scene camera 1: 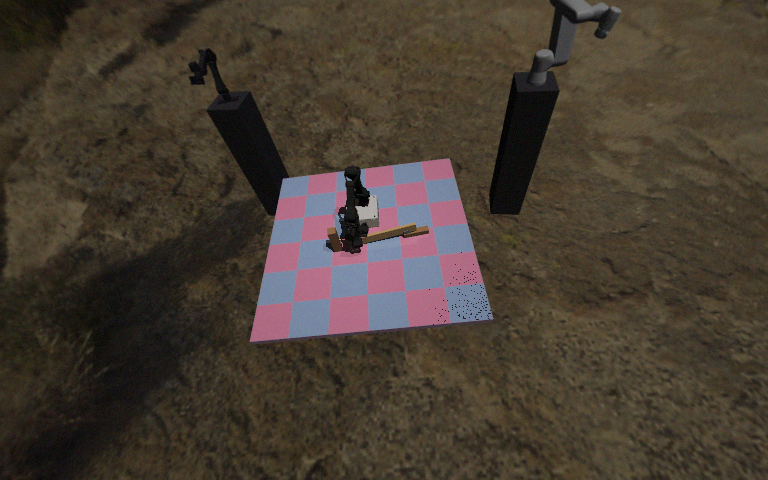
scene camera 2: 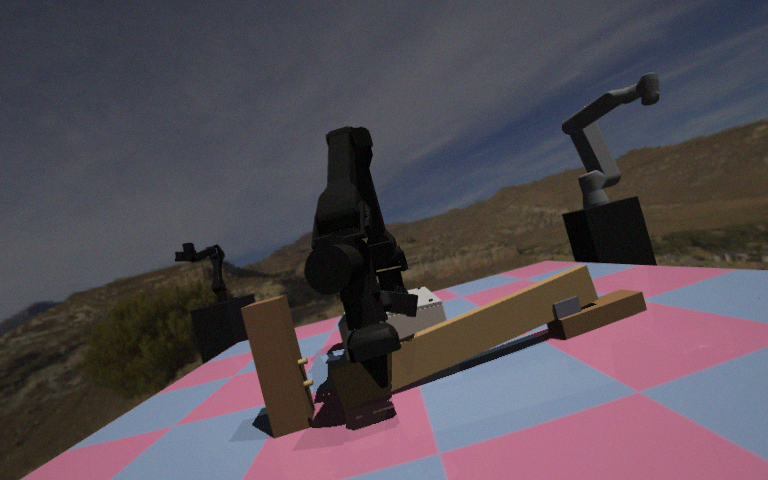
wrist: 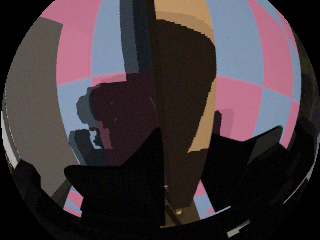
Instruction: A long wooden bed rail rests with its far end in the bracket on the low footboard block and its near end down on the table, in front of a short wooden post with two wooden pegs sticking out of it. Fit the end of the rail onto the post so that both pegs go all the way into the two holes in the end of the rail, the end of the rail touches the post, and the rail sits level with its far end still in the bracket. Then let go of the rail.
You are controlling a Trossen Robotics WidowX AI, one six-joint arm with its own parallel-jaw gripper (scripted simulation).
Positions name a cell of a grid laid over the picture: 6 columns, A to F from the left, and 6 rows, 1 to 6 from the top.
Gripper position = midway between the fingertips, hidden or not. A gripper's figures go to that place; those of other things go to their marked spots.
The gripper (scene camera 2: C5): 47 cm from the lens. A wooden rail (scene camera 2: D5) is 45 cm from the lens. A wooden post (scene camera 2: C5): 42 cm from the lens.
